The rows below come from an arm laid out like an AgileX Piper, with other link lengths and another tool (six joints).
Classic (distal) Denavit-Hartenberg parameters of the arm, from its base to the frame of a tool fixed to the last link. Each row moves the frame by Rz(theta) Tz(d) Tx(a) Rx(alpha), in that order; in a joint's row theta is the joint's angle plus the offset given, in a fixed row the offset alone. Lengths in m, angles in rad.
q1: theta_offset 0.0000  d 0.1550  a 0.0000  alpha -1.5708
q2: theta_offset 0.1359  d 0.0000  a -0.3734  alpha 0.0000
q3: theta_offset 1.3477  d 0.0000  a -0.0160  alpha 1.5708
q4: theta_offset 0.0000  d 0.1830  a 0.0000  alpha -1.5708
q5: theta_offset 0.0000  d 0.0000  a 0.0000  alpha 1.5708
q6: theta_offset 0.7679  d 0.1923  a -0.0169  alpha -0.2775
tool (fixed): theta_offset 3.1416  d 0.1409  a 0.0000  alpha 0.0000
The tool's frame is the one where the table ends.
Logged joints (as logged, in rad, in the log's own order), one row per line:
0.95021 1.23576 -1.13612 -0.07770 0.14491 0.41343
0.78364 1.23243 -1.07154 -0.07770 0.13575 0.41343
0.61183 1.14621 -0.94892 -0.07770 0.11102 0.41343
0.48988 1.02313 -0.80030 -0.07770 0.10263 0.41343
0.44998 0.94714 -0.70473 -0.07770 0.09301 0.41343
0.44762 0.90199 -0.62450 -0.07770 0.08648 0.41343
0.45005 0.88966 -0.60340 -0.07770 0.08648 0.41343
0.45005 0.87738 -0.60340 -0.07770 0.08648 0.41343
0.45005 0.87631 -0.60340 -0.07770 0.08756 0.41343
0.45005 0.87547 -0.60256 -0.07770 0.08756 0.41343
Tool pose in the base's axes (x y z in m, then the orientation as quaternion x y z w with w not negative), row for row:
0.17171 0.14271 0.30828 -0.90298 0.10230 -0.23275 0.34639
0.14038 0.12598 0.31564 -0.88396 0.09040 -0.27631 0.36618
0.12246 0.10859 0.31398 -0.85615 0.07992 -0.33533 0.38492
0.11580 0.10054 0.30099 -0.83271 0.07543 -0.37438 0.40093
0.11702 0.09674 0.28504 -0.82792 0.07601 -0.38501 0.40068
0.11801 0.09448 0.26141 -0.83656 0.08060 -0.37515 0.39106
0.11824 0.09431 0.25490 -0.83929 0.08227 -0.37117 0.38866
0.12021 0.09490 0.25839 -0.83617 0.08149 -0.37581 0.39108
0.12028 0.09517 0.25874 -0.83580 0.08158 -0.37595 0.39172
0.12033 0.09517 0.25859 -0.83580 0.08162 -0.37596 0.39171
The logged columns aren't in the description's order. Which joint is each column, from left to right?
Columns, left to right: q2, q5, q3, q6, q4, q1.
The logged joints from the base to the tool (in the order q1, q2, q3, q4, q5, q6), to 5 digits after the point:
0.41343 0.95021 -1.13612 0.14491 1.23576 -0.07770
0.41343 0.78364 -1.07154 0.13575 1.23243 -0.07770
0.41343 0.61183 -0.94892 0.11102 1.14621 -0.07770
0.41343 0.48988 -0.80030 0.10263 1.02313 -0.07770
0.41343 0.44998 -0.70473 0.09301 0.94714 -0.07770
0.41343 0.44762 -0.62450 0.08648 0.90199 -0.07770
0.41343 0.45005 -0.60340 0.08648 0.88966 -0.07770
0.41343 0.45005 -0.60340 0.08648 0.87738 -0.07770
0.41343 0.45005 -0.60340 0.08756 0.87631 -0.07770
0.41343 0.45005 -0.60256 0.08756 0.87547 -0.07770

